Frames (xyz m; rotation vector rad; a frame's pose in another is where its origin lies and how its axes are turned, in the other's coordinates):
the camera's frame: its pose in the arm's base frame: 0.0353 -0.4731 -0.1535 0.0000 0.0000 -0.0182
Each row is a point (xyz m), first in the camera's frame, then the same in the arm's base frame.
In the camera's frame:
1: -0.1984 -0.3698 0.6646
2: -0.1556 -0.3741 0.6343
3: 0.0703 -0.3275 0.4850
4: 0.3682 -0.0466 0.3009
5: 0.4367 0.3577 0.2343
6: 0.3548 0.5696 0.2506
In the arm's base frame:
1: -0.1698 -0.8392 0.5111
2: -0.1271 -0.8443 0.4808
3: 0.0996 -0.8018 0.3315
4: 0.4026 -0.5264 0.1474
5: 0.4784 -0.1234 0.0808
6: 0.4004 0.0899 0.0971

